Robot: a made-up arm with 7 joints.
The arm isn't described. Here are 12 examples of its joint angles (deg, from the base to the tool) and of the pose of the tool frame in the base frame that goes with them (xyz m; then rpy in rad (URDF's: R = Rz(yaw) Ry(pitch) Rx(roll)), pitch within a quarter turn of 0, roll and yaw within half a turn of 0).
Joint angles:
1: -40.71 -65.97 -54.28 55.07 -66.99 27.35 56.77
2: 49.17 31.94 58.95 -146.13 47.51 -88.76 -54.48
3: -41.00 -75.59 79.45 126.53 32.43 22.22 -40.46
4: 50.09 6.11 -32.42 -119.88 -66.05 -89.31 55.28
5: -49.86 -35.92 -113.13 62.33 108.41 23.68 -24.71
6: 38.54 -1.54 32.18 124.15 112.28 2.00 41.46
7: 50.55 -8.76 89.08 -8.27 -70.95 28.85 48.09
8: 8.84 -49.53 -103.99 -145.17 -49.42 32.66 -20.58
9: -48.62 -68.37 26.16 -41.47 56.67 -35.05 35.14
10: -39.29 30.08 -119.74 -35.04 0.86 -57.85 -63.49
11: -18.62 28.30 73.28 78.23 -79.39 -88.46 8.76
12: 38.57 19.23 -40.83 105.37 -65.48 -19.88 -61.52
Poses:
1: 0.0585 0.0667 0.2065 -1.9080 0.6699 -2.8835
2: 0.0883 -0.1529 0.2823 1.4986 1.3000 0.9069
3: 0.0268 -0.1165 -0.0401 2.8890 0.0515 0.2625
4: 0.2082 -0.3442 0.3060 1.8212 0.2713 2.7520
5: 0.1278 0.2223 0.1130 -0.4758 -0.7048 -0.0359
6: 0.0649 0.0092 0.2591 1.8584 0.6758 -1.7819
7: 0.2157 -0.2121 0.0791 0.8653 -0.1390 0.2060
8: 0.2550 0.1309 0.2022 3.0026 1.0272 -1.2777
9: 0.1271 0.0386 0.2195 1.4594 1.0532 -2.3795
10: 0.1393 -0.0564 0.2629 -2.6929 0.5658 1.5207
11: 0.2870 0.0660 0.1086 0.5909 0.0162 -3.0583
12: 0.0636 -0.0989 0.3764 -0.9900 -0.3714 0.1963
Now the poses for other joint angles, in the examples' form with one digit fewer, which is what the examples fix.
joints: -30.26 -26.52 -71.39 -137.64 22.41 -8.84 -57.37
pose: 0.298 0.167 0.184 -2.729 0.677 -2.381
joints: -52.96 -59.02 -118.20 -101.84 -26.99 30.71 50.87
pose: 0.364 0.003 -0.035 2.533 -0.792 -2.118
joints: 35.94 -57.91 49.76 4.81 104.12 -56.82 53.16
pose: 0.151 -0.259 0.110 -2.260 -0.128 2.324
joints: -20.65 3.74 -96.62 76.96 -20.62 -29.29 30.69
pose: 0.067 0.091 0.259 2.067 0.465 0.083
